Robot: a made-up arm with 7 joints. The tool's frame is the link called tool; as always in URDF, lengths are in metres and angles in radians. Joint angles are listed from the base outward. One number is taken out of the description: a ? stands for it. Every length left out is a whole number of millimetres.
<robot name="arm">
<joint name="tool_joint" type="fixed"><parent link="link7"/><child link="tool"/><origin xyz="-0.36 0.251 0" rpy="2.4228 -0.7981 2.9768"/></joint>
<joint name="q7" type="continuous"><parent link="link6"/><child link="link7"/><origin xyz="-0.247 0.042 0" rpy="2.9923 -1.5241 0"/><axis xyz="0 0 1"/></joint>
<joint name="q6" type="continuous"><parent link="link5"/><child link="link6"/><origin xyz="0.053 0.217 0" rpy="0.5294 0.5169 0.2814"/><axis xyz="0 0 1"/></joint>
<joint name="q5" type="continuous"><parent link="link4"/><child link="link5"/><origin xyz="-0.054 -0.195 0" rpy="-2.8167 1.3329 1.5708"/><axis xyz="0 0 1"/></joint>
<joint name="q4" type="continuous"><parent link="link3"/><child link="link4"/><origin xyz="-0.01 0.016 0" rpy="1.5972 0.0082 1.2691"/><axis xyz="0 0 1"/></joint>
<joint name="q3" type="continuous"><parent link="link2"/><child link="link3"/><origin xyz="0.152 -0.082 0" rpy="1.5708 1.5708 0"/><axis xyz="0 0 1"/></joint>
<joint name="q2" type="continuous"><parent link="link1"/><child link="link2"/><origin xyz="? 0.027 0" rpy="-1.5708 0 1.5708"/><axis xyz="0 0 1"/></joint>
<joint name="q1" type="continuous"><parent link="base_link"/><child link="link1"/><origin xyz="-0.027 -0.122 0.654" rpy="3.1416 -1.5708 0"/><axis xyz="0 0 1"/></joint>
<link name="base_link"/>
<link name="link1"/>
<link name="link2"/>
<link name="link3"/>
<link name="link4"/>
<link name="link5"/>
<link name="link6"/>
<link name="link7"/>
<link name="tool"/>
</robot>
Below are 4 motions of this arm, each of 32 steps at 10 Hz.
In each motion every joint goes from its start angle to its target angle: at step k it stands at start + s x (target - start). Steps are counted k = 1, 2, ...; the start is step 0. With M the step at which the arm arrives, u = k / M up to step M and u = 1 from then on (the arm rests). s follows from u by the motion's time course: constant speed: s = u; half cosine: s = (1 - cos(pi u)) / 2; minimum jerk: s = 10 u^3 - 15 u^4 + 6 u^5.
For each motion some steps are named. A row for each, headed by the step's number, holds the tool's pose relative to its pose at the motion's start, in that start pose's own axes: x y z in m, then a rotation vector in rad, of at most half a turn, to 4 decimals.
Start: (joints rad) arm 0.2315 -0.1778 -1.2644 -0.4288 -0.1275 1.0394 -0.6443
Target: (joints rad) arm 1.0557 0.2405 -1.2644 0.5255 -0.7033 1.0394 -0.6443
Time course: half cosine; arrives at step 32
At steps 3, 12, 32:
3: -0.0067 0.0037 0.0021 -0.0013 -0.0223 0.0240
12: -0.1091 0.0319 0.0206 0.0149 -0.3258 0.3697
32: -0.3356 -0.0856 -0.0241 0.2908 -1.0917 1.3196

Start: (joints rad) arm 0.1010 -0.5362 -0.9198 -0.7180 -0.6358 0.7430 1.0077
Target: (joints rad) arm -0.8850 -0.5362 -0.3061 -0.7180 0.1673 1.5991 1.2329
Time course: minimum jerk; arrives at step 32
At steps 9, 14, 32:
9: -0.0693 0.0286 0.0679 -0.0798 -0.1647 -0.1328
14: -0.2173 0.0911 0.1406 -0.1599 -0.4840 -0.3789
32: -0.5627 0.2784 0.0261 0.0237 -1.3738 -1.0262

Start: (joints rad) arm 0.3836 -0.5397 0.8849 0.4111 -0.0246 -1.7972 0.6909
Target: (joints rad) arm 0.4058 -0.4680 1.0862 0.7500 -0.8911 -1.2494 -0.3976
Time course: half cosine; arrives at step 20
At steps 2, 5, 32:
2: -0.0084 -0.0031 -0.0005 -0.0027 -0.0205 0.0143
5: -0.0508 -0.0192 -0.0076 -0.0163 -0.1226 0.0786
32: -0.2948 -0.0927 -0.2169 -0.1209 -0.7427 0.2770

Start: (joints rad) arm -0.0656 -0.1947 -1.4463 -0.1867 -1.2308 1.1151 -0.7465
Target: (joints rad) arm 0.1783 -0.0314 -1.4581 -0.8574 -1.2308 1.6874 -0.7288
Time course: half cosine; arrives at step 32
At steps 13, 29, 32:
13: 0.1135 -0.0027 -0.0392 0.1062 0.3349 -0.0438
29: 0.2558 0.0137 -0.2151 0.3071 0.9406 -0.0083
32: 0.2585 0.0155 -0.2230 0.3143 0.9615 -0.0047

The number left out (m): -0.05
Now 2 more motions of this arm.
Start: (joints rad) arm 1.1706 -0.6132 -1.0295 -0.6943 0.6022 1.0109 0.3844
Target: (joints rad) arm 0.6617 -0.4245 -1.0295 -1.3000 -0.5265 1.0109 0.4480
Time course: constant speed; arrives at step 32
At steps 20, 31, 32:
20: 0.1118 0.0286 -0.1580 0.3298 0.3539 0.1891
31: 0.1430 0.0629 -0.2619 0.6173 0.5192 0.2787
32: 0.1447 0.0674 -0.2711 0.6470 0.5318 0.2870

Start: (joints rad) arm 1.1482 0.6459 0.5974 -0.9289 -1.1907 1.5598 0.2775
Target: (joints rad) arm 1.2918 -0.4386 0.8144 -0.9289 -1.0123 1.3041 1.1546
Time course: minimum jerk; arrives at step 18
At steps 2, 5, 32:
2: -0.0006 0.0005 -0.0005 -0.0034 -0.0001 -0.0028
5: -0.0075 0.0050 -0.0049 -0.0399 -0.0022 -0.0327
32: -0.0755 0.0195 0.0123 -0.2593 -0.1113 -0.2288

